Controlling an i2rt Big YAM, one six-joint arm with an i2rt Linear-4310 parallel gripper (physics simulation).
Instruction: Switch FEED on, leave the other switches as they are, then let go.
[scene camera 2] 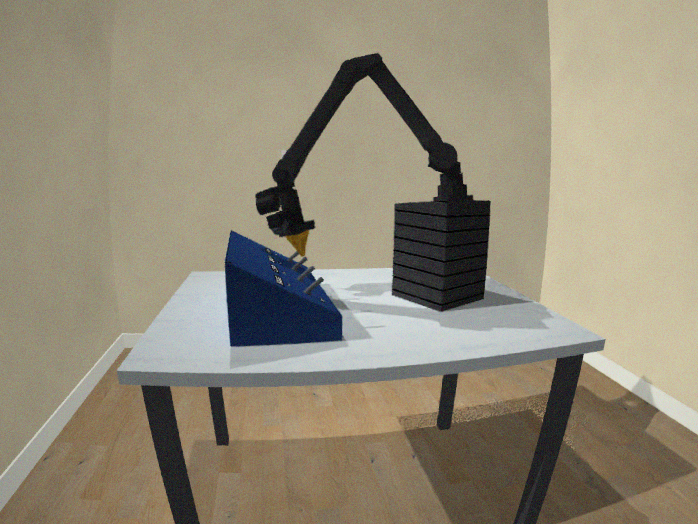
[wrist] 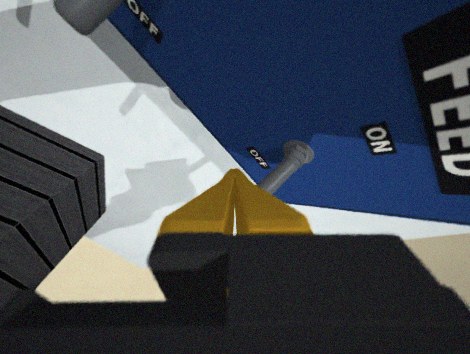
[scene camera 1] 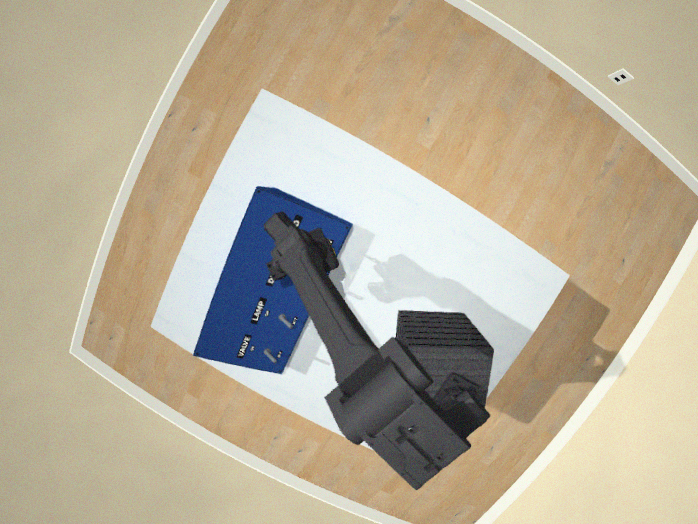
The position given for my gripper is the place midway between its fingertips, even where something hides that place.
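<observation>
The wrist view shows my gripper (wrist: 234, 176) together with a feed lever (wrist: 289, 165).
</observation>
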